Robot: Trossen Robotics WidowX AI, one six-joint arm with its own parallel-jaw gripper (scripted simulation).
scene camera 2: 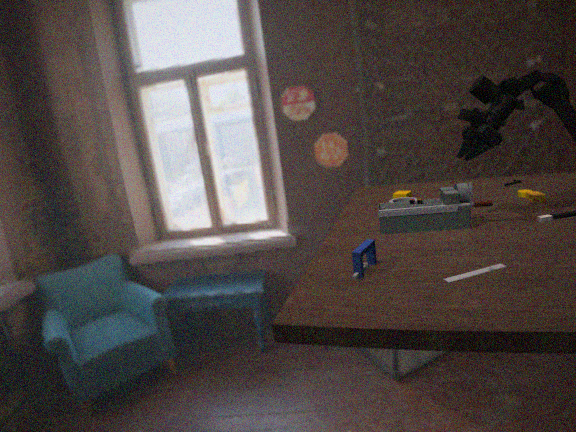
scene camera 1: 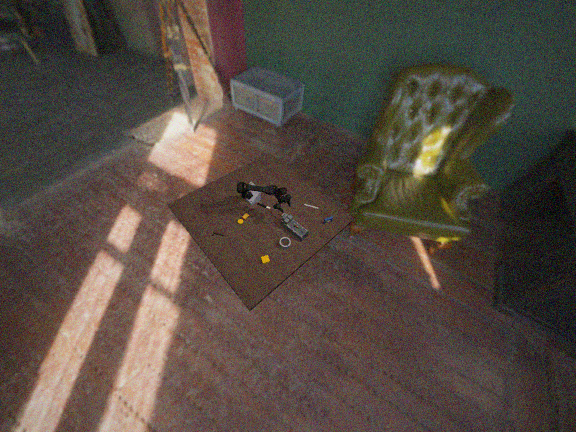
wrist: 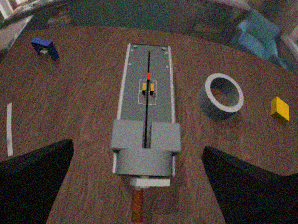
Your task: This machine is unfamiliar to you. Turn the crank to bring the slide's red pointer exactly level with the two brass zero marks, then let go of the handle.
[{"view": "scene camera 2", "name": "my gripper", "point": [461,159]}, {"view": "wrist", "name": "my gripper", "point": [139,151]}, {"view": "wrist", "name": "grey slide machine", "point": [145,137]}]
